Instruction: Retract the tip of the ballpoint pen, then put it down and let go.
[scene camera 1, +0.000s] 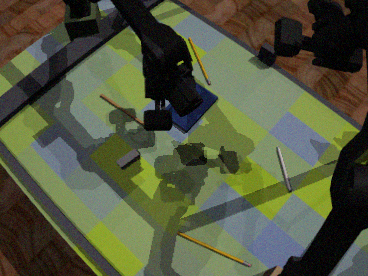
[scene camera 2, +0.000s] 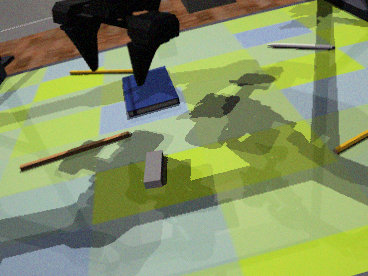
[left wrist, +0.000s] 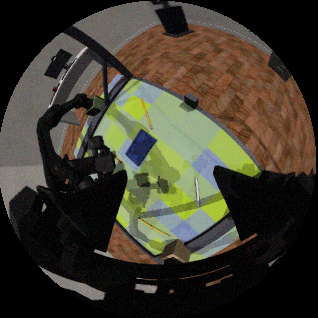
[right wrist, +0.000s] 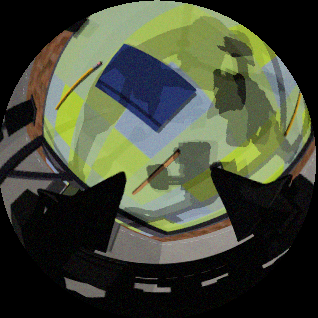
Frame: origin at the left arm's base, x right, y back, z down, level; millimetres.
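Seen in the pictures: left gripper, fingertip midpoint: (scene camera 1: 294, 58) (left wrist: 171, 172); right gripper, fingertip midpoint: (scene camera 1: 152, 105) (scene camera 2: 116, 77) (right wrist: 169, 173); left arm's base, origin of the base link: (left wrist: 172, 261); right arm's base, origin of the base link: (scene camera 1: 80, 10) (left wrist: 89, 103).
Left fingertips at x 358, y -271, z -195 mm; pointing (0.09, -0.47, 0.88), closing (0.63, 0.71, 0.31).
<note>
Offsets run from my left fingertips to a thing's top centre.
The ballpoint pen {dz +290, dx -69, dy +108 mm} (scene camera 1: 284, 169) (scene camera 2: 301, 47) (left wrist: 197, 191), thin and silver-grey, lies flat on the checkered mat, apart from both grippers. Its narrower end points toward the back in scene camera 1 and left in scene camera 2. Whether its tip is out is too small to tell. My left gripper (left wrist: 171, 172) is open and empty, high above the mat; the pen shows between its spread fingers in the left wrist view. It also shows as a dark shape at the upper right of scene camera 1. My right gripper (scene camera 1: 172, 112) (scene camera 2: 117, 76) (right wrist: 169, 173) is open and empty, near the blue book.
The blue book {dz +287, dx -83, dy -200 mm} (scene camera 1: 207, 102) (scene camera 2: 160, 90) (left wrist: 141, 147) (right wrist: 145, 85) lies flat. A yellow pencil {dz +292, dx +62, dy -285 mm} (scene camera 1: 199, 61) lies behind it; another pencil {dz +292, dx -348, dy +93 mm} (scene camera 1: 215, 249) lies at the front. A brown stick {dz +292, dx -213, dy -335 mm} (scene camera 1: 120, 108) (scene camera 2: 75, 151) (right wrist: 156, 171) and a grey block {dz +287, dx -310, dy -220 mm} (scene camera 1: 128, 158) (scene camera 2: 154, 170) also lie there.
</note>
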